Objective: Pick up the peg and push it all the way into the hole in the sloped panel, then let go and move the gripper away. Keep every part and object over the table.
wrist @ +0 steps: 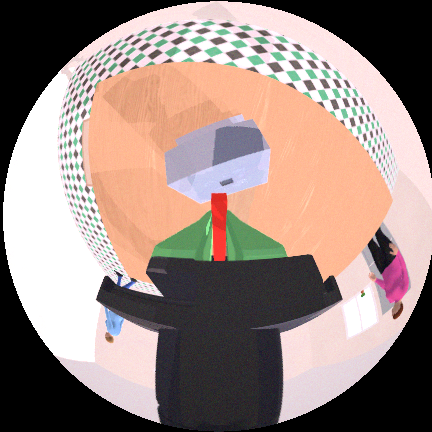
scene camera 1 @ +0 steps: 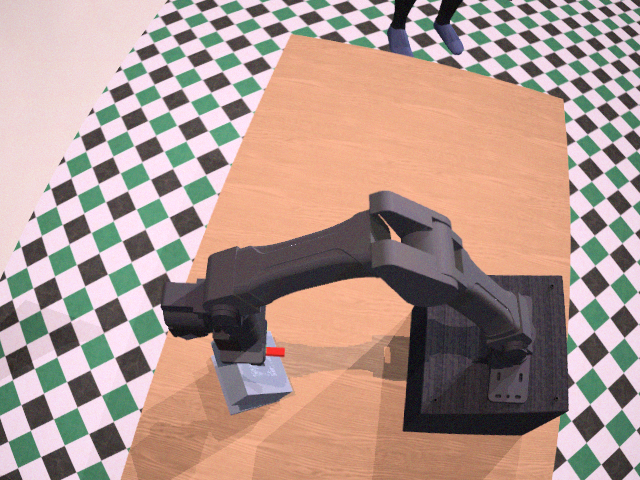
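Seen in the pictures: gripper, fingertip midpoint: (wrist: 218,215) (scene camera 1: 250,351); arm's base, link origin: (scene camera 1: 511,349).
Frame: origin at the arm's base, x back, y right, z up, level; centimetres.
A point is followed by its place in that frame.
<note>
The red peg (scene camera 1: 275,351) @[x -39.9, y -6.4, z -2.0 cm] (wrist: 219,200) @[x -46.3, y -7.3, z -1.9 cm] is held between the green fingertips of my gripper (wrist: 218,215) @[x -44.1, y -7.0, z -3.0 cm], which is shut on it. One end of the peg points away from the fingers, toward the block. The grey-blue block with the sloped panel (scene camera 1: 266,379) @[x -41.5, y -8.9, z -12.1 cm] (wrist: 220,172) @[x -45.5, y -7.0, z -9.8 cm] stands on the table under the gripper. Its hole (wrist: 226,182) @[x -43.0, y -5.6, z -12.7 cm] shows as a small dark slot in the wrist view, just beyond and slightly right of the peg's end. The peg appears outside the hole. In the scene view the arm hides the fingertips, the hole and part of the block.
The arm's dark base block (scene camera 1: 542,382) @[x 6.2, y -5.9, z 1.1 cm] stands at the right side of the wooden table (scene camera 1: 403,129) @[x -22.9, y 62.2, z -20.0 cm]. The grey-blue block stands near the table's left edge in the scene view. The arm spans between the base and that block. People stand beyond the table.
</note>
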